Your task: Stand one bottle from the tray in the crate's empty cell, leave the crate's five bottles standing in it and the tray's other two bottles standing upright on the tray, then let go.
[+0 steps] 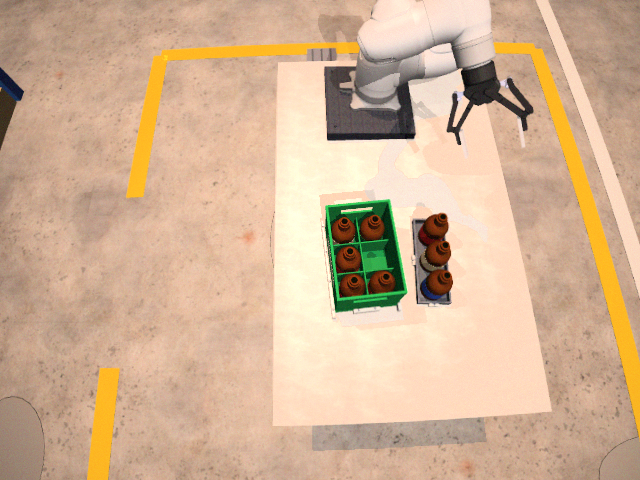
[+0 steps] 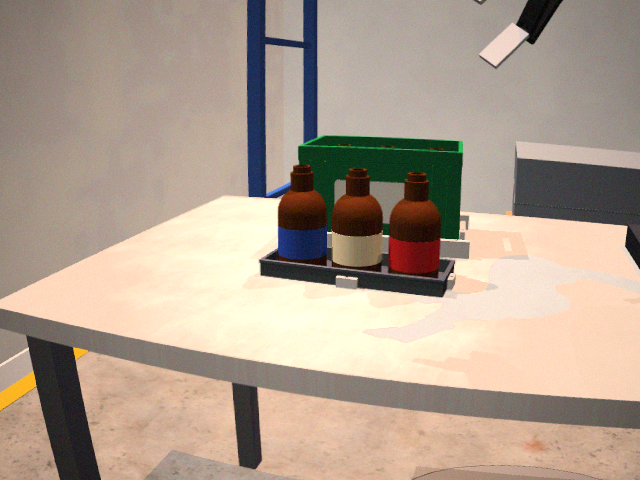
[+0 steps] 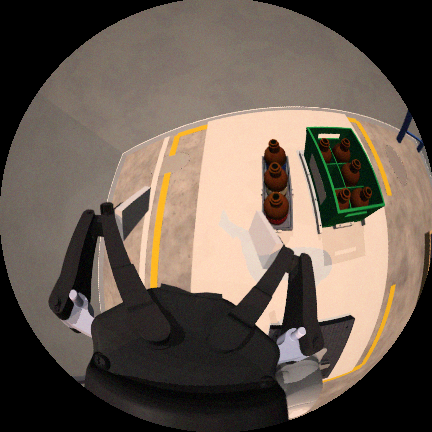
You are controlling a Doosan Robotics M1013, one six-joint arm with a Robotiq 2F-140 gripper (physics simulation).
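Frame: origin at the arm's base, x ahead, y left, z up, level; centimetres.
Where they show: gripper, between the fingertips: (image 1: 494,150) (image 2: 479,31) (image 3: 200,209); arm's base, origin of its link: (image 1: 373,92) (image 3: 296,365).
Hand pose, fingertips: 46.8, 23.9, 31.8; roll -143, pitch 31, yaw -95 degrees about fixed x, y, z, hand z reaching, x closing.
Things, the pixels of their top centre, and the offset from my fingertips, as dx, dy, dz. Level surfaces: height alone.
- green crate, centre of its top: (image 2: 386,142) (image 1: 365,247) (image 3: 348,160) +19.1, -31.5, -18.1
- red-label bottle, centre of its top: (image 2: 416,173) (image 3: 275,196) (image 1: 443,216) +9.3, -8.5, -19.6
- cream-label bottle, centre of its top: (image 2: 357,169) (image 3: 274,165) (image 1: 445,245) +17.9, -8.8, -19.6
- blue-label bottle, centre of its top: (image 2: 301,165) (image 1: 447,275) (image 3: 272,141) +26.6, -9.3, -19.6
- pale table, height of its surface: dz -35.7
The green crate (image 1: 346,304) (image 2: 382,165) (image 3: 327,205) holds five brown bottles. Its empty cell (image 1: 376,256) is the middle one on the tray side. The dark tray (image 1: 417,242) (image 2: 305,275) beside it carries three upright bottles in a row: a red-label bottle (image 1: 434,227) (image 2: 414,253) (image 3: 276,206) nearest the arm's base, a cream-label bottle (image 1: 438,254) (image 2: 356,248) (image 3: 275,177) in the middle and a blue-label bottle (image 1: 439,283) (image 2: 302,242) (image 3: 274,155) at the far end. My gripper (image 1: 493,144) (image 3: 200,209) is open and empty, raised on the base side of the tray, apart from the bottles.
The crate and tray stand on a pale table (image 1: 403,372) (image 2: 180,310). The arm's dark base plate (image 1: 369,124) (image 3: 342,332) is at one table end. A blue frame (image 2: 256,103) and a grey box (image 2: 573,186) stand beyond the table.
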